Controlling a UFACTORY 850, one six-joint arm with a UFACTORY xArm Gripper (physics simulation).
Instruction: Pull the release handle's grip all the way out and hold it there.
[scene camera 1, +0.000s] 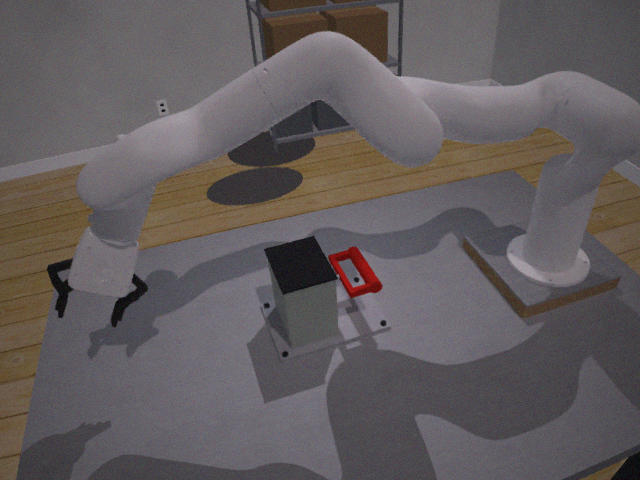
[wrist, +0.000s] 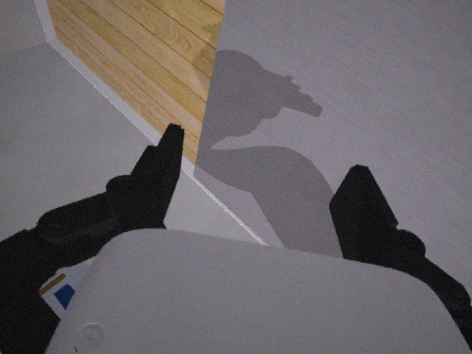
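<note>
The release handle's red grip (scene camera 1: 368, 270) is a rectangular loop on the right side of a pale box with a black top (scene camera 1: 300, 263), in the middle of the table in the scene view. The box stands on a light base plate (scene camera 1: 361, 331) with black bolts. My gripper (scene camera 1: 87, 316) (wrist: 263, 168) is open with nothing between its fingers. It hangs above the left part of the table, well to the left of the box and apart from the grip, its fingers pointing down. The handle does not show in the wrist view.
The grey table (scene camera 1: 206, 413) (wrist: 400, 75) has its left edge near my gripper. The arm stands on a wood-edged base board (scene camera 1: 568, 299) at the right and arches over the box. A shelf rack (scene camera 1: 400, 36) with brown boxes stands behind on the wooden floor (scene camera 1: 31, 217) (wrist: 140, 45).
</note>
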